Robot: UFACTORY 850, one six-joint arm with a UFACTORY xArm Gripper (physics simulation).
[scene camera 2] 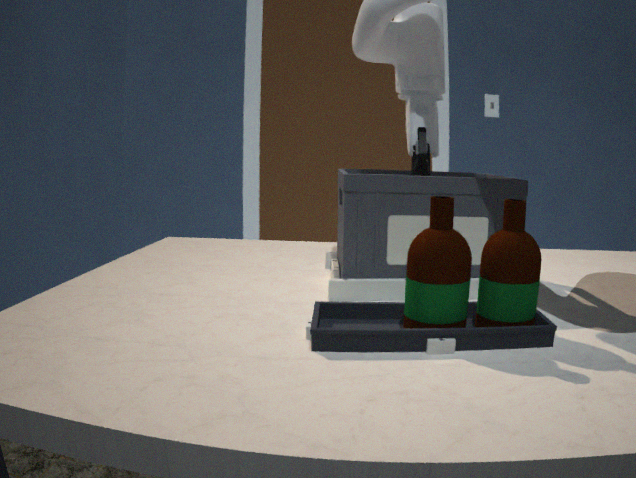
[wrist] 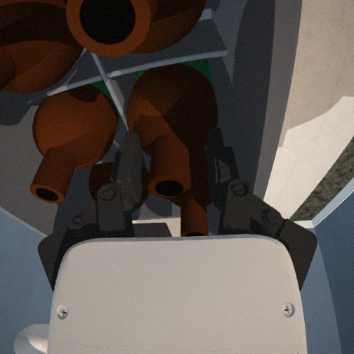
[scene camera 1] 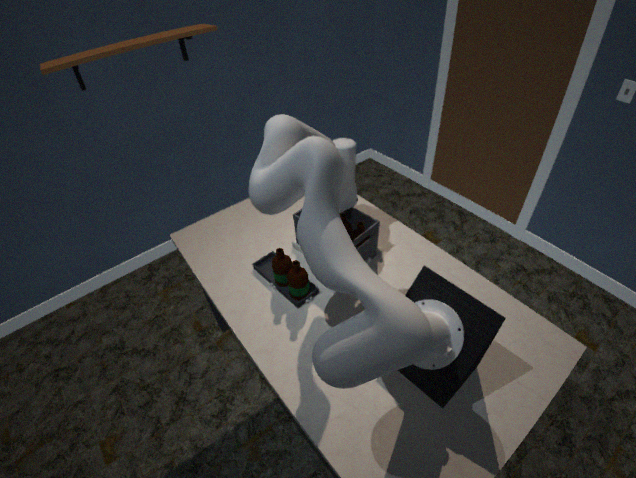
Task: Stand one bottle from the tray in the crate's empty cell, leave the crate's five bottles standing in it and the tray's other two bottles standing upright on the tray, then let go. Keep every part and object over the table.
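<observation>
My gripper [scene camera 2: 421, 168] [wrist: 173, 144] is open over the crate [scene camera 1: 369, 247] [scene camera 2: 362, 231] [wrist: 282, 75]. Its fingertips reach past the crate's rim, one on each side of a brown bottle's neck [wrist: 170, 167], with gaps beside it. That bottle stands in a crate cell and leans slightly in the wrist view. Several other brown bottles, one of them at the left [wrist: 75, 125], stand in the crate around it. Two green-labelled bottles [scene camera 1: 281, 267] [scene camera 1: 298, 281] [scene camera 2: 438, 256] [scene camera 2: 509, 256] stand upright on the dark tray [scene camera 1: 262, 266] [scene camera 2: 359, 340]. The arm hides part of the crate in scene camera 1.
The crate rests on a white base [scene camera 2: 370, 290] behind the tray. Thin dividers [wrist: 165, 64] separate its cells. The arm's mount stands on a black plate [scene camera 1: 480, 321] on the table [scene camera 1: 534, 354]. A wall shelf [scene camera 1: 128, 47] is at the back left.
</observation>
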